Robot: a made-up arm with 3 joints. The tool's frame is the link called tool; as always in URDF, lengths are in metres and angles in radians.
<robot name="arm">
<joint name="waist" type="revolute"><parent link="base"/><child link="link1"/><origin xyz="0.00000 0.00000 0.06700" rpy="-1.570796 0.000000 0.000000"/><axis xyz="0 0 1"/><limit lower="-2.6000" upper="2.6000"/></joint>
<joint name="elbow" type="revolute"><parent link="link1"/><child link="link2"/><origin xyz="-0.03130 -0.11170 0.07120" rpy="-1.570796 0.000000 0.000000"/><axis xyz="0 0 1"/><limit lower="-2.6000" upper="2.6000"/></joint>
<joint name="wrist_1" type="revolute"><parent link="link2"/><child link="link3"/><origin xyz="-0.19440 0.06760 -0.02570" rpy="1.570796 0.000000 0.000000"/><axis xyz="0 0 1"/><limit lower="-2.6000" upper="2.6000"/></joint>
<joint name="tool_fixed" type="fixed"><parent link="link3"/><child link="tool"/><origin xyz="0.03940 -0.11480 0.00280" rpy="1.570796 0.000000 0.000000"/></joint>
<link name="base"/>
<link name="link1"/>
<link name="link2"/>
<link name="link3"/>
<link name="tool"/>
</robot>
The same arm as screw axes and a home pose.
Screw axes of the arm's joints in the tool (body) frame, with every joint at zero. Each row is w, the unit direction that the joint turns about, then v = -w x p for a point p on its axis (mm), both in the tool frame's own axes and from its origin. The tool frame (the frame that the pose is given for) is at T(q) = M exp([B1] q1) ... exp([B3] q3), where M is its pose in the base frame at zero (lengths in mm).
B1: w 0 1 0 v 252.2 0.0 186.3
B2: w 0 0 -1 v -64.8 155.0 0.0
B3: w 0 1 0 v 114.8 0.0 -39.4
M: xyz -186.3 6.4 319.2 (mm) quaternion w x y z 1 0 0 0
Joint limits (rad, base to tool): -2.6000..2.6000 -2.6000..2.6000 -2.6000..2.6000

